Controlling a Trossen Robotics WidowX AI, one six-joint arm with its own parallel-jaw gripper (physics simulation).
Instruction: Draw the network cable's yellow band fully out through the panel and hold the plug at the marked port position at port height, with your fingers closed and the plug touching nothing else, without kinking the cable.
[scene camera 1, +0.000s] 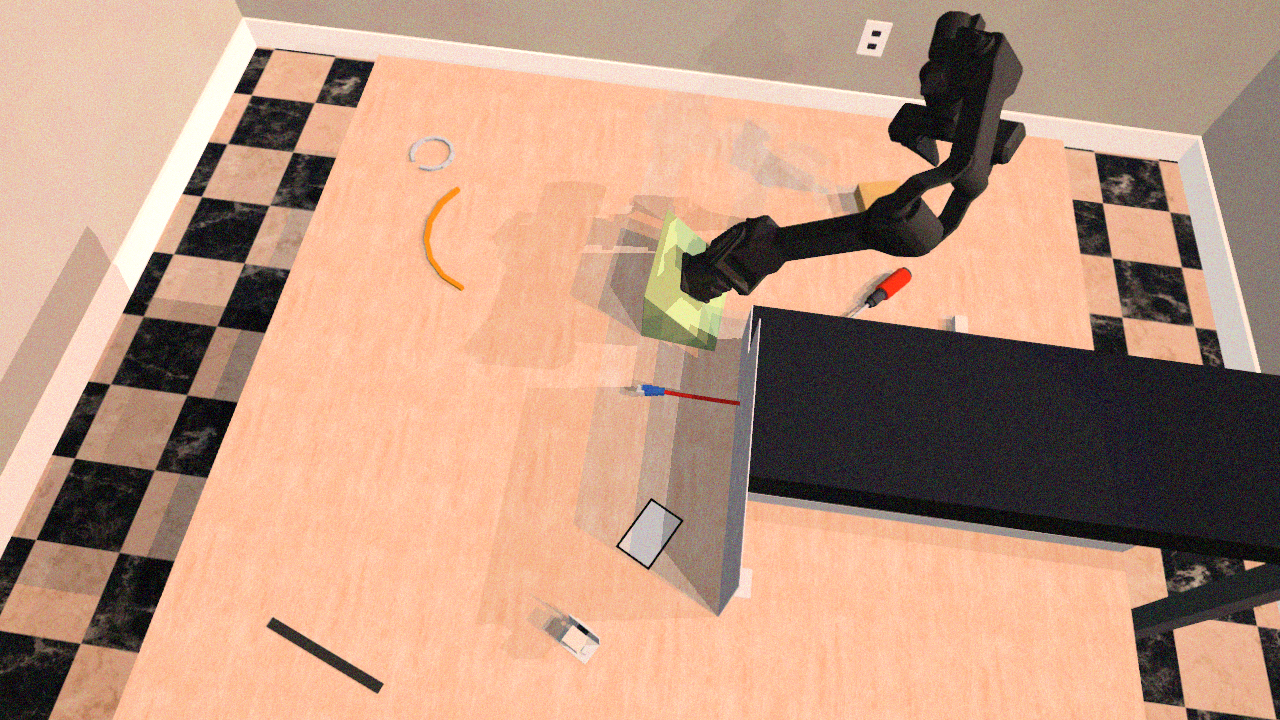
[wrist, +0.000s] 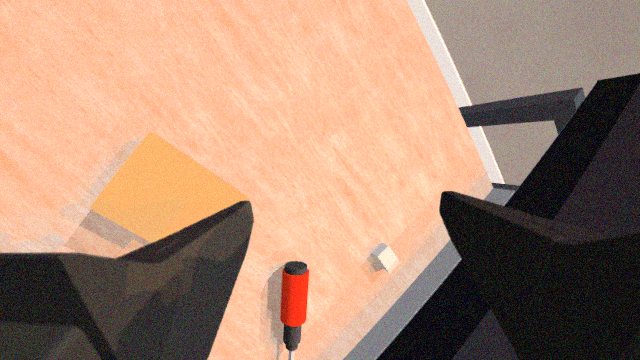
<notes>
The pictures show: my gripper, a red screwdriver, a tan box and a grey panel.
My gripper also shows in the wrist view.
</notes>
